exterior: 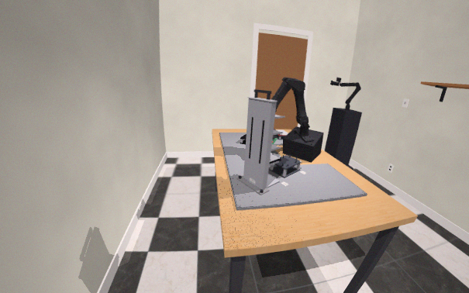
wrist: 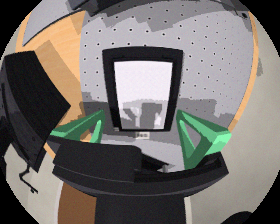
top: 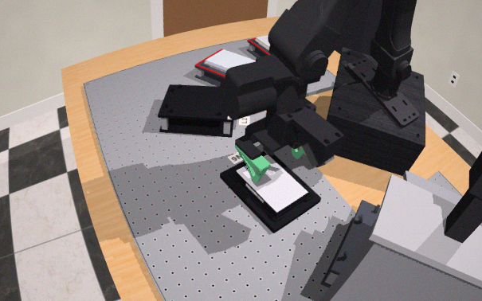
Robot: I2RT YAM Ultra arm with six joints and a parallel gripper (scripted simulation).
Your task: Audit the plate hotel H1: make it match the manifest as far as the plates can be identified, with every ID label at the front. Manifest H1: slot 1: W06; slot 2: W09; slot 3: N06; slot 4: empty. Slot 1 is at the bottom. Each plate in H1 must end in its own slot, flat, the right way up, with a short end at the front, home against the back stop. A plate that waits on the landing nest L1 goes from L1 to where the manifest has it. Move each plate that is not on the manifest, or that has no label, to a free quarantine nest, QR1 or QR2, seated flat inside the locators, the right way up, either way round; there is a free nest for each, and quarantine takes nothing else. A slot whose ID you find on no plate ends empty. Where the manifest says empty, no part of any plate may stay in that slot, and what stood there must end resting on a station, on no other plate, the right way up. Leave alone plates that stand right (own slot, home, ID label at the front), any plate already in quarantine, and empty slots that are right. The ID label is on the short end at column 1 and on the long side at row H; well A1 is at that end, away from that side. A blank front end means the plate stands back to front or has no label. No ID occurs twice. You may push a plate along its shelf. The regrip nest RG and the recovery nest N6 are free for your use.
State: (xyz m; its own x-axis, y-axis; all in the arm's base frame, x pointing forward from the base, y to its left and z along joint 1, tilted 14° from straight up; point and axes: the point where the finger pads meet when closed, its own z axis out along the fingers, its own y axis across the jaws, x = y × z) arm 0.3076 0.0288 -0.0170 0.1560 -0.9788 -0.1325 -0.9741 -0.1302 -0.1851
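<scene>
The flat black nest N6 lies 60 mm below my hand. Also, from my hand: tag L1: 200 mm to the right, 70 mm below, 50 mm behind; then black landing nest L1: 260 mm to the right, 40 mm ahead, 20 mm below; then N6 tag: 100 mm to the right, 70 mm below, 20 mm ahead.
</scene>
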